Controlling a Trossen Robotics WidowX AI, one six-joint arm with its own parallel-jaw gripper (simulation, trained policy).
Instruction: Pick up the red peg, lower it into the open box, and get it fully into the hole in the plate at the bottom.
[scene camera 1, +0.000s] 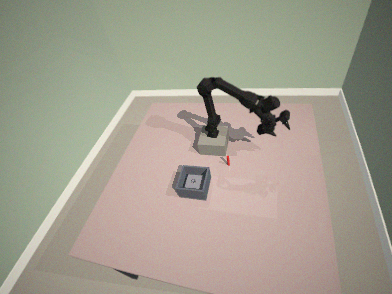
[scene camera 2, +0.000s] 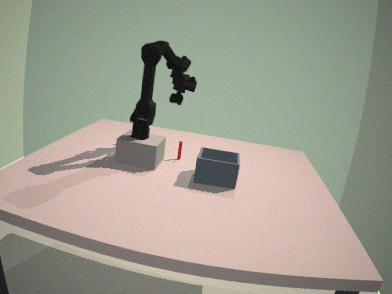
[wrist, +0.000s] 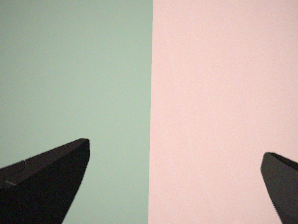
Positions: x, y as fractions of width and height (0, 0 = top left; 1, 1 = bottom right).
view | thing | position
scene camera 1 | grey-blue box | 0.47, 0.65
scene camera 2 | grey-blue box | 0.56, 0.57
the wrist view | my gripper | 0.59, 0.69
